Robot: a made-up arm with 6 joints.
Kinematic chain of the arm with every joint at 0, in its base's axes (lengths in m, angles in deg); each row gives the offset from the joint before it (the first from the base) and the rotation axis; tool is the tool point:
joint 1: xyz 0 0 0.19 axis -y
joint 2: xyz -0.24 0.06 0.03 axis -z
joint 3: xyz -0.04 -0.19 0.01 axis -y
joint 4: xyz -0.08 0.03 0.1 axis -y
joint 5: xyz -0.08 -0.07 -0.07 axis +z
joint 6: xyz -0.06 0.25 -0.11 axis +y
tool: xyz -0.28 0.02 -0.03
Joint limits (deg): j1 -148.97..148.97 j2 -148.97..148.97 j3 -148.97..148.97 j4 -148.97..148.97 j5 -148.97..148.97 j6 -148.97..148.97
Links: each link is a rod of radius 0.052 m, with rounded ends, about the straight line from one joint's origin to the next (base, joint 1, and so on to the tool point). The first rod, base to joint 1, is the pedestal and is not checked.
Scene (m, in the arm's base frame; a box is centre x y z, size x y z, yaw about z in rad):
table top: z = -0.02
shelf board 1: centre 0 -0.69 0.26 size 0.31 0.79 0.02 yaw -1.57
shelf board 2: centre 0 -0.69 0.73 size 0.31 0.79 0.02 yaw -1.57
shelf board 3: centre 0 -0.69 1.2 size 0.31 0.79 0.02 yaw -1.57
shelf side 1: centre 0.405 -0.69 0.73 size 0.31 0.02 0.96 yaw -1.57
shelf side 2: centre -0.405 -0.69 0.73 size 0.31 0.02 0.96 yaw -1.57
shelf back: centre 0 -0.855 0.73 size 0.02 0.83 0.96 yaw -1.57
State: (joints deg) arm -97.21 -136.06 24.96 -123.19 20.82 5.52
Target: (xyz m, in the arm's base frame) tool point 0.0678 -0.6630 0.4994
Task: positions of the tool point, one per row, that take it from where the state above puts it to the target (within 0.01 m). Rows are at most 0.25 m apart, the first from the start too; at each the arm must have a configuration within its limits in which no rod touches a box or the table.
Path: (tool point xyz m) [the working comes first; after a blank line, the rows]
Joints at the target: -80.68 -78.63 54.03 -95.23 20.80 -19.29
Straight joint move there: touches shelf board 1, shelf side 1.

1: 0.5228 -0.2042 0.1864
2: 0.3971 -0.3144 0.3011
3: 0.2380 -0.3631 0.4140
4: 0.0675 -0.3431 0.4994
5: 0.1016 -0.4398 0.4985
6: 0.1137 -0.5281 0.4927
7: 0.1016 -0.6039 0.4905
8: 0.0679 -0.6630 0.4994

